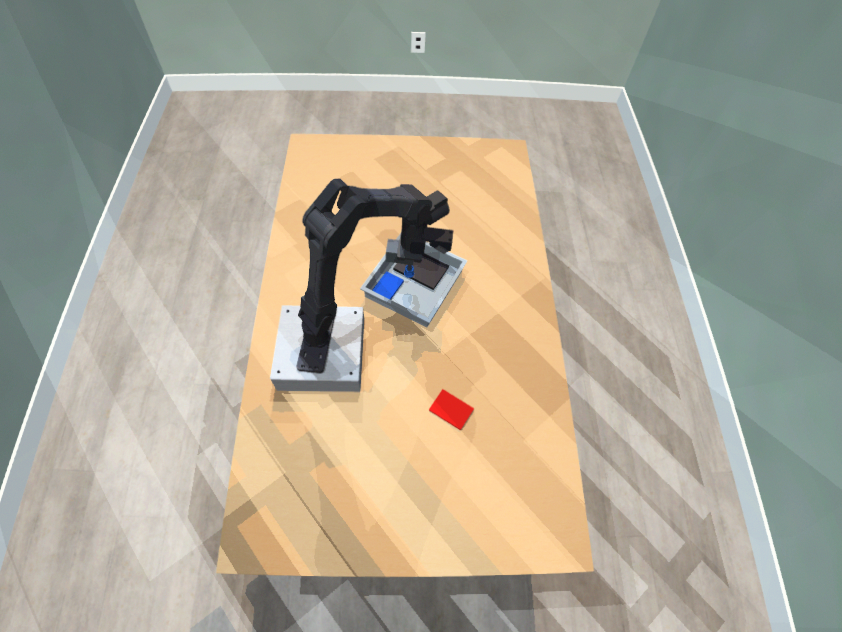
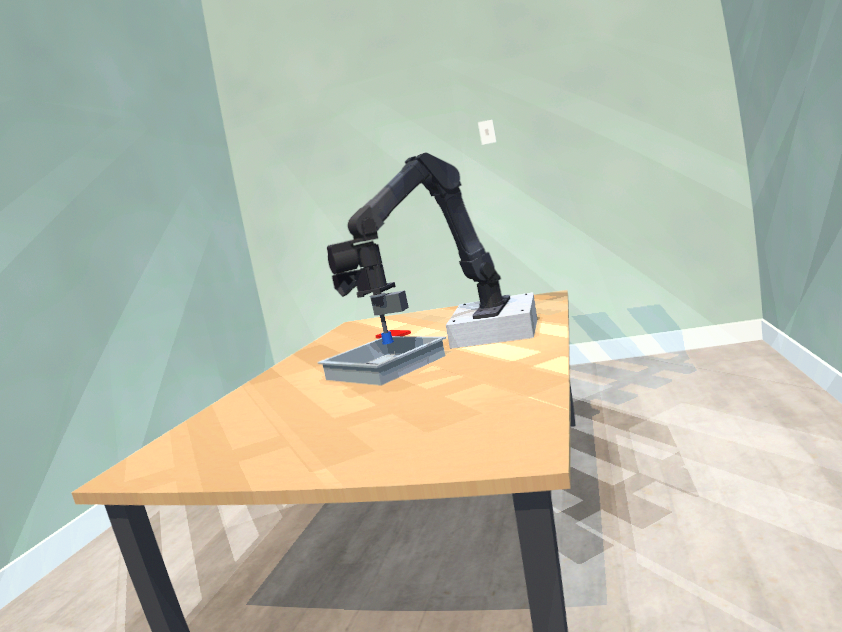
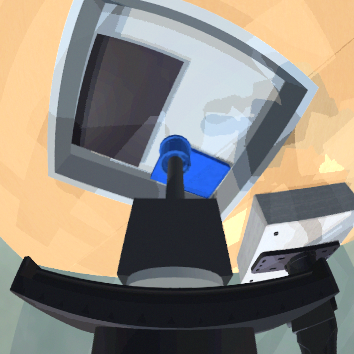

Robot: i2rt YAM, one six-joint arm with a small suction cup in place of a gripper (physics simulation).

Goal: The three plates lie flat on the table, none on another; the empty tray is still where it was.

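Pixels of known places: hand, its tool point: (image 1: 409,273) (image 2: 388,342) (image 3: 174,148); arm's base, origin of its link: (image 1: 317,338) (image 2: 492,308) (image 3: 298,255).
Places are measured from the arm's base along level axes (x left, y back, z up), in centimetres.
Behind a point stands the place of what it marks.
The grey tray (image 1: 441,299) @[y -32.1, x 17.5, z -2.5 cm] (image 2: 353,373) @[y -27.1, x 36.4, z -5.0 cm] (image 3: 270,119) @[y -23.9, x 13.1, z -5.6 cm] stands on the table right of the arm's base. A blue plate (image 1: 387,285) @[y -15.9, x 22.8, z -6.1 cm] (image 3: 205,175) @[y -15.3, x 20.3, z -6.1 cm] lies flat in its corner nearest the base. A dark brown plate (image 1: 426,273) @[y -27.0, x 28.5, z -6.1 cm] (image 3: 123,102) @[y -25.4, x 30.0, z -6.1 cm] lies flat in its far half. A red plate (image 1: 451,409) @[y -37.2, x -13.5, z -6.5 cm] (image 2: 400,332) @[y -34.2, x -12.5, z -6.5 cm] lies flat on the bare table, apart from the tray. My suction cup (image 1: 409,270) @[y -22.1, x 24.4, z -1.1 cm] (image 2: 385,337) (image 3: 175,147) hangs at about rim height over the blue plate's corner beside the dark plate. Nothing hangs from it.
The arm's grey base block (image 1: 317,347) @[y -0.9, x -3.2, z 1.3 cm] (image 2: 490,325) @[y 1.3, x 10.5, z -2.6 cm] (image 3: 298,225) @[y -10.1, x 5.6, z -0.4 cm] stands close to the tray. The wooden table (image 1: 407,503) @[y -28.2, x -38.2, z -7.5 cm] (image 2: 380,435) @[y -5.9, x 70.0, z -7.5 cm] stretches wide in front of the tray, and the floor lies beyond its edges.
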